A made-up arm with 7 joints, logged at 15 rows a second.
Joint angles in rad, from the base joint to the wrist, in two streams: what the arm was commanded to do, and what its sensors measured. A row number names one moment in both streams.
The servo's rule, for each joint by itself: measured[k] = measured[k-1] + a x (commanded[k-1-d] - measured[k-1]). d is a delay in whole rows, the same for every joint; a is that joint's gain. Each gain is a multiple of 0.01, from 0.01 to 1. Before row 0 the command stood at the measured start. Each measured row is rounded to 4 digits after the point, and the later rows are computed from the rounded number. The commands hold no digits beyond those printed.
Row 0, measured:
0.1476 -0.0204 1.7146 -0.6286 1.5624 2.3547 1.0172
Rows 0 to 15, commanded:
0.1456 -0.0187 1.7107 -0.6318 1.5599 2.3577 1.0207
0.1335 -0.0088 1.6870 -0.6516 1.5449 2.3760 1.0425
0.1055 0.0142 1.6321 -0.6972 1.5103 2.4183 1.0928
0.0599 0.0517 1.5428 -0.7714 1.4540 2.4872 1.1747
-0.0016 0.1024 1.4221 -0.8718 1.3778 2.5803 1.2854
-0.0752 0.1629 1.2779 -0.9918 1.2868 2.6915 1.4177
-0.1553 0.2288 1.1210 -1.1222 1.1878 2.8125 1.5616
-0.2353 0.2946 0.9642 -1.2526 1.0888 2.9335 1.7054
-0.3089 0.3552 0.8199 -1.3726 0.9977 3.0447 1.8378
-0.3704 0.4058 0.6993 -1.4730 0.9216 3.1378 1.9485
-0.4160 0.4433 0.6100 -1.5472 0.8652 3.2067 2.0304
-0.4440 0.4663 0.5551 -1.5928 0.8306 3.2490 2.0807
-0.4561 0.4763 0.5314 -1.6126 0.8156 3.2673 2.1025
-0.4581 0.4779 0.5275 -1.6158 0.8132 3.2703 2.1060
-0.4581 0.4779 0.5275 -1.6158 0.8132 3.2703 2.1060
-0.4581 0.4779 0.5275 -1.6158 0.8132 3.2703 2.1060
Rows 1 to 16, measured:
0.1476 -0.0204 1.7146 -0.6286 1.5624 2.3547 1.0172
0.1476 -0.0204 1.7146 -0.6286 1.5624 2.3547 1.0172
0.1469 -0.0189 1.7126 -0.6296 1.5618 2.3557 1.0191
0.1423 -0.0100 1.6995 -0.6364 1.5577 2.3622 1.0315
0.1298 0.0113 1.6651 -0.6552 1.5463 2.3802 1.0640
0.1060 0.0469 1.6027 -0.6912 1.5241 2.4144 1.1227
0.0694 0.0957 1.5106 -0.7472 1.4890 2.4675 1.2089
0.0202 0.1548 1.3919 -0.8230 1.4405 2.5392 1.3196
-0.0395 0.2199 1.2537 -0.9158 1.3799 2.6267 1.4479
-0.1061 0.2856 1.1061 -1.0202 1.3100 2.7249 1.5844
-0.1751 0.3468 0.9601 -1.1294 1.2350 2.8272 1.7187
-0.2415 0.3987 0.8271 -1.2359 1.1598 2.9266 1.8405
-0.3008 0.4379 0.7164 -1.3324 1.0891 3.0162 1.9411
-0.3495 0.4629 0.6341 -1.4131 1.0271 3.0907 2.0151
-0.3857 0.4747 0.5817 -1.4749 0.9763 3.1472 2.0614
-0.4103 0.4775 0.5541 -1.5186 0.9372 3.1866 2.0850
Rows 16 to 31, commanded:
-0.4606 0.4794 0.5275 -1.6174 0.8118 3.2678 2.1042
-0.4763 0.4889 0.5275 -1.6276 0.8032 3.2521 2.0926
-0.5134 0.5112 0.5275 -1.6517 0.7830 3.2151 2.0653
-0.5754 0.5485 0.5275 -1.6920 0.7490 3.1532 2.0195
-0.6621 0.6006 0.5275 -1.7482 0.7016 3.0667 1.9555
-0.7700 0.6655 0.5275 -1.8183 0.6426 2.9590 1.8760
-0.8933 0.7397 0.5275 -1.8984 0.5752 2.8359 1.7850
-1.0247 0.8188 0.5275 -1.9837 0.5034 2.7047 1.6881
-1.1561 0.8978 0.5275 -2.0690 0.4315 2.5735 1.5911
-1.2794 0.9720 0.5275 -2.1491 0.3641 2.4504 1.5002
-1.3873 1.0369 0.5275 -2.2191 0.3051 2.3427 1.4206
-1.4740 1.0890 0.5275 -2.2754 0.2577 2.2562 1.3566
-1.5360 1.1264 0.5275 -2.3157 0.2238 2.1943 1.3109
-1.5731 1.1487 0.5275 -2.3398 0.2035 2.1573 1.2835
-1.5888 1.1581 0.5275 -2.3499 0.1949 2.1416 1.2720
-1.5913 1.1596 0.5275 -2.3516 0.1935 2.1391 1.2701
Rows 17 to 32, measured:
-0.4266 0.4779 0.5405 -1.5487 0.9074 3.2134 2.0961
-0.4373 0.4779 0.5339 -1.5695 0.8848 3.2316 2.1013
-0.4452 0.4792 0.5306 -1.5843 0.8673 3.2432 2.1028
-0.4558 0.4877 0.5290 -1.5977 0.8519 3.2460 2.0974
-0.4754 0.5084 0.5282 -1.6144 0.8354 3.2361 2.0804
-0.5094 0.5437 0.5278 -1.6385 0.8147 3.2096 2.0481
-0.5613 0.5938 0.5276 -1.6725 0.7876 3.1639 1.9990
-0.6323 0.6569 0.5275 -1.7177 0.7528 3.0983 1.9338
-0.7210 0.7298 0.5275 -1.7737 0.7102 3.0143 1.8549
-0.8243 0.8081 0.5275 -1.8388 0.6606 2.9152 1.7665
-0.9371 0.8870 0.5275 -1.9102 0.6056 2.8059 1.6735
-1.0535 0.9618 0.5275 -1.9843 0.5476 2.6921 1.5817
-1.1670 1.0279 0.5275 -2.0571 0.4894 2.5803 1.4963
-1.2714 1.0817 0.5275 -2.1248 0.4338 2.4766 1.4223
-1.3614 1.1210 0.5275 -2.1840 0.3834 2.3863 1.3633
-1.4334 1.1454 0.5275 -2.2323 0.3402 2.3130 1.3210

